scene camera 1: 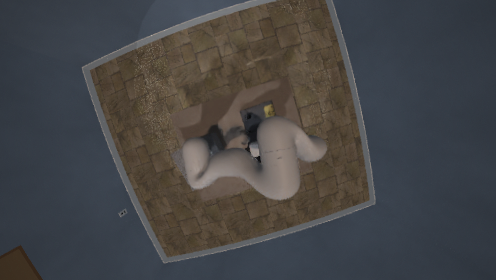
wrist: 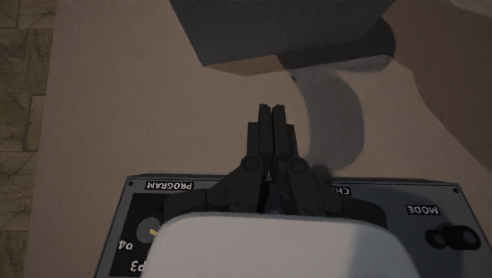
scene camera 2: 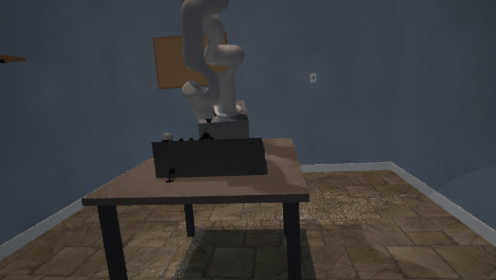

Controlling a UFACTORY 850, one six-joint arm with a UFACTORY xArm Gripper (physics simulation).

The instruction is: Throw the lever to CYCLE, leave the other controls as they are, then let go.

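Note:
The grey control panel [scene camera 1: 258, 111] [scene camera 2: 210, 157] [wrist: 390, 195] sits on the table. In the wrist view it shows upside down along the bottom, with the PROGRAM dial [wrist: 147, 229] at left and the black MODE switch [wrist: 454, 237] at right. The lever and its HOLD and CYCLE labels are hidden behind the hand and fingers in the wrist view, so its position cannot be told. My gripper [scene camera 2: 208, 121] [wrist: 269, 119] is shut and empty. In the wrist view its tips show against bare table beyond the panel's edge. In scene camera 1 the arm hides the fingers.
The robot's grey pedestal [scene camera 2: 223, 130] [wrist: 285, 30] stands behind the panel, across a strip of the brown table [scene camera 2: 200, 187] [wrist: 125, 100]. A pale round lamp [scene camera 2: 167, 136] and several dark knobs rise above the panel's top edge. A small black part [scene camera 2: 170, 175] sticks out at its near side.

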